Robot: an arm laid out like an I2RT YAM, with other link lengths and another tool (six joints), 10 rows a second.
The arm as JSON. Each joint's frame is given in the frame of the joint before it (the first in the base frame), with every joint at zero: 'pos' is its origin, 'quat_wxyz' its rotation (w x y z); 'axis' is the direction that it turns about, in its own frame. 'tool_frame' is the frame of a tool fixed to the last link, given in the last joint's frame.
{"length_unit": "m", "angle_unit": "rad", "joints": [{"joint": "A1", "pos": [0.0, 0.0, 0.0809], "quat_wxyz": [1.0, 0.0, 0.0, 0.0], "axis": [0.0, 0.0, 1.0]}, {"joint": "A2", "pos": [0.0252, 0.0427, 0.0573], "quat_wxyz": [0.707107, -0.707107, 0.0, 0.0], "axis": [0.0, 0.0, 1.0]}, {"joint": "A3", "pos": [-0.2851, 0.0, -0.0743], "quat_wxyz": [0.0, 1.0, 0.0, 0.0], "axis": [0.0, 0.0, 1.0]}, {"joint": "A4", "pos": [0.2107, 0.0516, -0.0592], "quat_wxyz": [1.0, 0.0, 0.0, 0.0], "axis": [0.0, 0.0, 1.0]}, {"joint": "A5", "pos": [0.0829, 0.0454, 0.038], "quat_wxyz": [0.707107, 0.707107, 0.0, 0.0], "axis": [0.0, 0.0, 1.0]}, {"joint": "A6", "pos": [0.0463, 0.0, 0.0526], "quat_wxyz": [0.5, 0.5, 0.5, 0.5], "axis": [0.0, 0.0, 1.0]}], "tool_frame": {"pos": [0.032, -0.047, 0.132], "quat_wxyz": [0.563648, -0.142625, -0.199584, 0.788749]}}
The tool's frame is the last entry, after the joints.
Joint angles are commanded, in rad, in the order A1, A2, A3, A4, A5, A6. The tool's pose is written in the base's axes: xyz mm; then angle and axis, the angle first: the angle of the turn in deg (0 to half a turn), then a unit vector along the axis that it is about. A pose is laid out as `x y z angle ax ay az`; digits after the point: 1 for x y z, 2 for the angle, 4 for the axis.
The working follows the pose.
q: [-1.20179 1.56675 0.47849 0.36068 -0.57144 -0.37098]
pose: 206.8 -326.0 137.1 113.44 0.3072 0.9280 0.2107
Where each joint sits with the arm in this pose, in the base's axes (m; each line is computed from the numbers above, not from the rounded line before):
A1: 0.0000 0.0000 0.0809
A2: 0.0489 -0.0081 0.1382
A3: -0.0208 -0.0338 0.4233
A4: 0.0862 -0.1463 0.2606
A5: 0.0839 -0.2459 0.2394
A6: 0.1052 -0.2314 0.1742
the tool: 0.2068 -0.3260 0.1371

